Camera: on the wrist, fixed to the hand. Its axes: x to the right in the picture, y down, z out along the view.
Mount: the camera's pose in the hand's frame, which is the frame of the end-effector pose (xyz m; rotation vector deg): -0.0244 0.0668 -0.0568 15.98 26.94 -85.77
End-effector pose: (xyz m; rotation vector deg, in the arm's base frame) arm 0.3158 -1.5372 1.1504 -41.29 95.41 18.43
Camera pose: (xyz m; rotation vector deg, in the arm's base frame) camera 0.2319 -1.5119 1.1750 -94.77 63.51 -67.28
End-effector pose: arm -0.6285 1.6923 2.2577 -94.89 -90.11 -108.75
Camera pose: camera -0.6081 1.6085 2.2866 -17.93 129.63 89.36
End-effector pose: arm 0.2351 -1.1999 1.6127 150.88 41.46 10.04
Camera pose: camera 0.2325 -1.2452 1.6916 88.85 154.63 13.45
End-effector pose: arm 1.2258 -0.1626 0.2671 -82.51 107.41 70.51
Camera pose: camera 1.1804 -0.1961 0.3385 -129.93 33.67 -6.01
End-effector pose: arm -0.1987 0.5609 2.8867 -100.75 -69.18 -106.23
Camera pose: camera -0.1834 0.4715 2.8940 -1.68 123.73 104.00
